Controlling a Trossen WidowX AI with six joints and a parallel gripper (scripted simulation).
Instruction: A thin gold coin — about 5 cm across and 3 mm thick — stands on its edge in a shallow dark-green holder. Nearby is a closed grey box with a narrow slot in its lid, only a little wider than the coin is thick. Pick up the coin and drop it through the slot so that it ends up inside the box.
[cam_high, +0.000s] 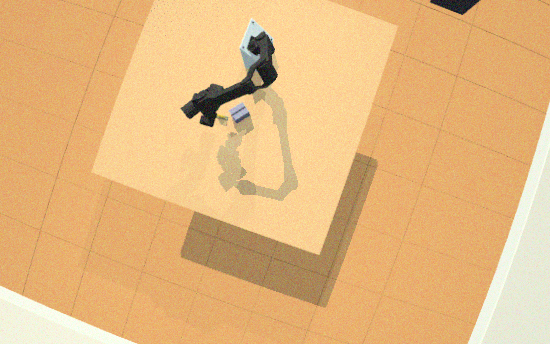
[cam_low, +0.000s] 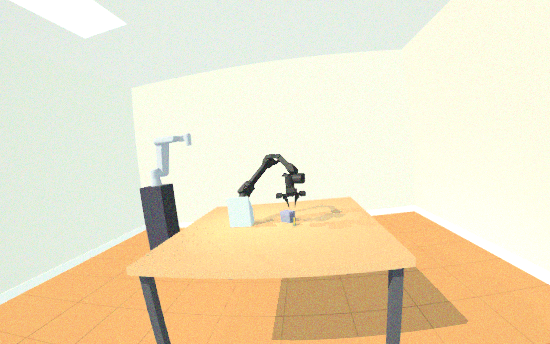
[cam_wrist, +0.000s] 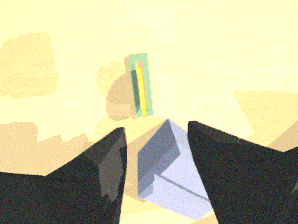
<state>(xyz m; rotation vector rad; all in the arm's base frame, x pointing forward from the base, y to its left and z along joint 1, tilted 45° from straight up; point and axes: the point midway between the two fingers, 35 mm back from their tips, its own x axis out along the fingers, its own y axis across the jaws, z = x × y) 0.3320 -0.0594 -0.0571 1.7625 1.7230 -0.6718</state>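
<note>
Now: the gold coin 9 cm below my gripper tip and 1 cm ahead of it.
</note>
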